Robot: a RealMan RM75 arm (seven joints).
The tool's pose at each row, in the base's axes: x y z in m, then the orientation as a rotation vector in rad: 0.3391, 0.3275, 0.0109, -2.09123, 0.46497, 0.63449; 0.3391, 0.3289, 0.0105, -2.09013, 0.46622, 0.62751; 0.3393, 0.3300, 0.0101, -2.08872, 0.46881, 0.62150; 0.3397, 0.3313, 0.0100, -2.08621, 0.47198, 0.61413; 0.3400, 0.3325, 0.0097, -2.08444, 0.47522, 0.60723; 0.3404, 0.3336, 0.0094, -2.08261, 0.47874, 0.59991; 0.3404, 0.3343, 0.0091, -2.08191, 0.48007, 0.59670; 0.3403, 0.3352, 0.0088, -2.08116, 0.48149, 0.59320; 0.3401, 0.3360, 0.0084, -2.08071, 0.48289, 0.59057
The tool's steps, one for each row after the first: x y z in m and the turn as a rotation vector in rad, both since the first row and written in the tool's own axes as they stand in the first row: 0.0001, -0.0005, 0.0014, 0.00336, 0.00457, -0.00195; 0.0004, -0.0010, 0.0024, 0.00678, 0.00894, -0.00256; 0.0007, -0.0018, 0.0034, 0.01169, 0.01405, -0.00332; 0.0010, -0.0024, 0.0045, 0.01576, 0.01914, -0.00382; 0.0014, -0.0031, 0.0055, 0.02003, 0.02459, -0.00429; 0.0015, -0.0033, 0.0062, 0.02178, 0.02694, -0.00464; 0.0015, -0.0035, 0.0071, 0.02368, 0.02949, -0.00505; 0.0015, -0.0036, 0.0080, 0.02502, 0.03158, -0.00511
